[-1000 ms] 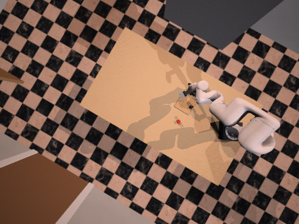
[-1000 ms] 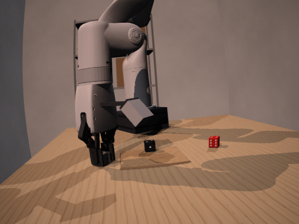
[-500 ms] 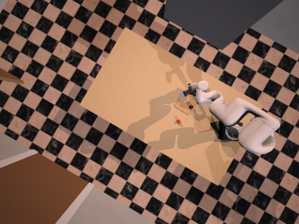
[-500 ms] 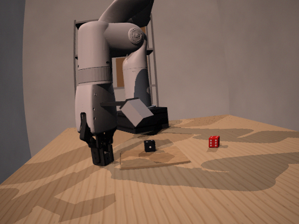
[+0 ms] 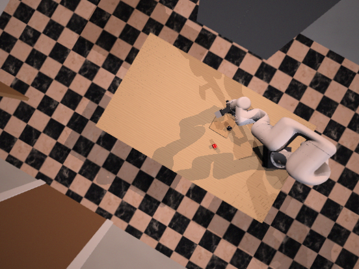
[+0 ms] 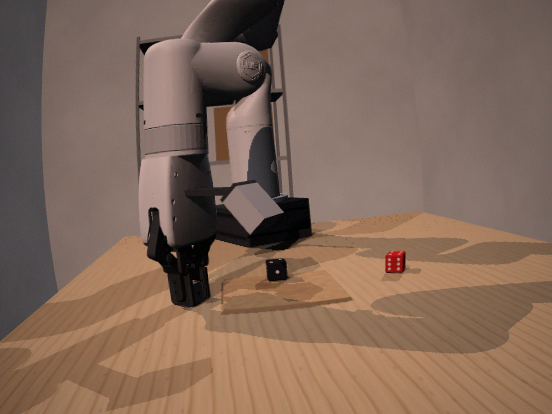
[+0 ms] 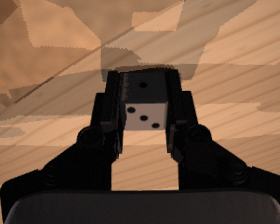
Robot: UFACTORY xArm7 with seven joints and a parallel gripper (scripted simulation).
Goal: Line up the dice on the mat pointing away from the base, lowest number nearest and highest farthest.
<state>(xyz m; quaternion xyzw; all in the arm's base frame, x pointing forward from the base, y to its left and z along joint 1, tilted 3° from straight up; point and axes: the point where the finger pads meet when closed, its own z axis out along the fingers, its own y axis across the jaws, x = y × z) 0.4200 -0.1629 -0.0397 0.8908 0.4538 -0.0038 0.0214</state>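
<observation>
Now: the thin mat 1 cm behind my hand, 11 cm to the left of it and 2 cm below it. Also, from my hand: white die (1 cm below); red die (2 cm behind, 27 cm to the left, 1 cm below); black die (6 cm behind, 12 cm to the left).
</observation>
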